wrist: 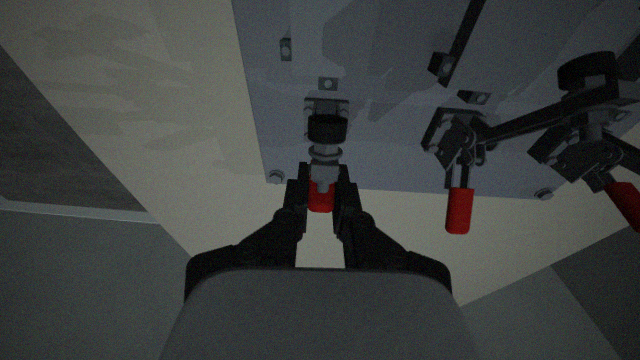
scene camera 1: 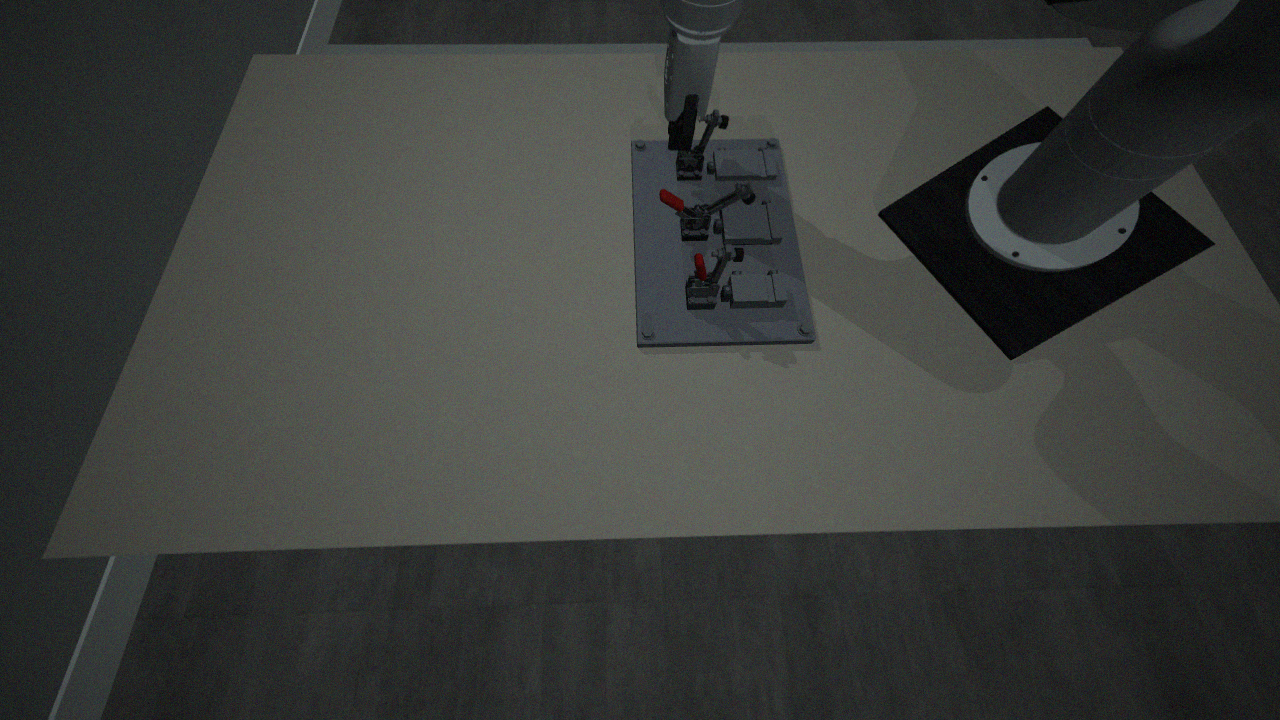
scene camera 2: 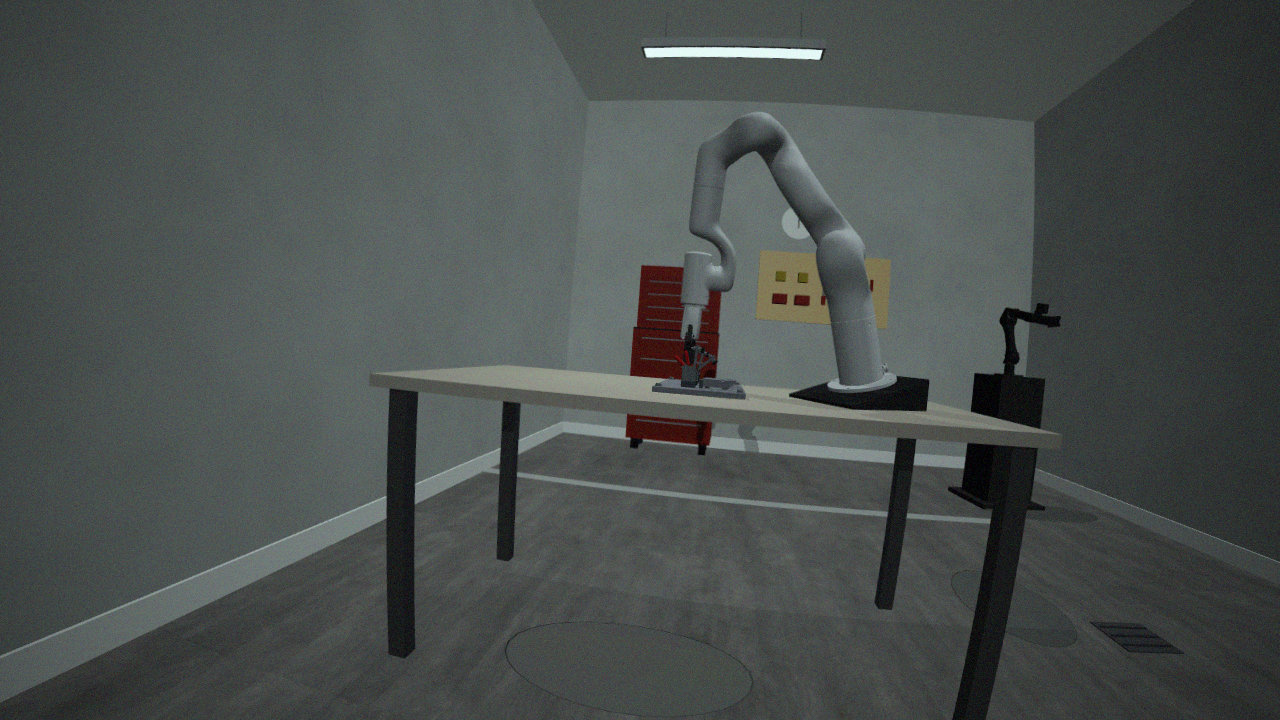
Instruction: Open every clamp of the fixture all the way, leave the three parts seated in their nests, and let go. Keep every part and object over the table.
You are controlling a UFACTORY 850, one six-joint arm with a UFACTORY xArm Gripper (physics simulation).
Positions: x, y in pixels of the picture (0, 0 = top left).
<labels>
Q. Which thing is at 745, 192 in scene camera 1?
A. A clamp arm.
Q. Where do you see a clamp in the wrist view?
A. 460, 200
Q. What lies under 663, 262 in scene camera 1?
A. A grey fixture plate.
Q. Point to a clamp arm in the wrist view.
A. At 326, 131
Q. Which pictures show my gripper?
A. The wrist view, scene camera 1 and scene camera 2: all of them.
</labels>
